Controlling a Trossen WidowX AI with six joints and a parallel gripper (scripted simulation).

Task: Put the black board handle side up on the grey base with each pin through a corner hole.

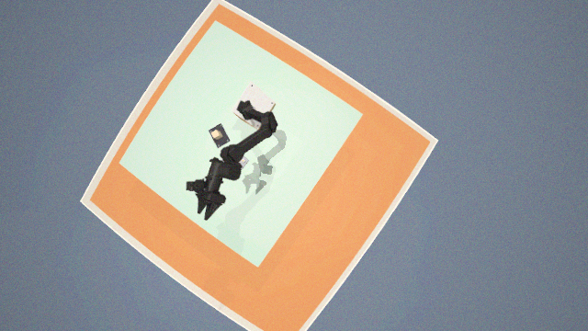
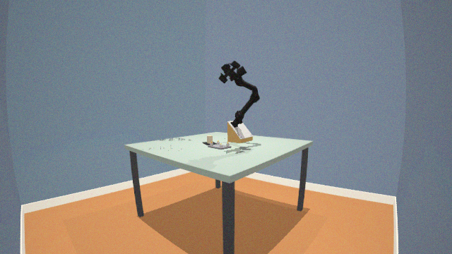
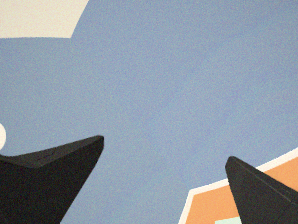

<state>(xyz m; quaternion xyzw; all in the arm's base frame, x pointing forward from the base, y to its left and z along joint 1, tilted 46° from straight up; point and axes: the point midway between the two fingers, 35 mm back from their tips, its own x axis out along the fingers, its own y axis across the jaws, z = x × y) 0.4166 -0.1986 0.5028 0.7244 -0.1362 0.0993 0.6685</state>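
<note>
Right now the black board is 280 mm behind my gripper tip, 350 mm to the right of it and 600 mm below it. Round my gripper tip: grey base (170 mm behind, 180 mm to the right, 610 mm below).
</note>
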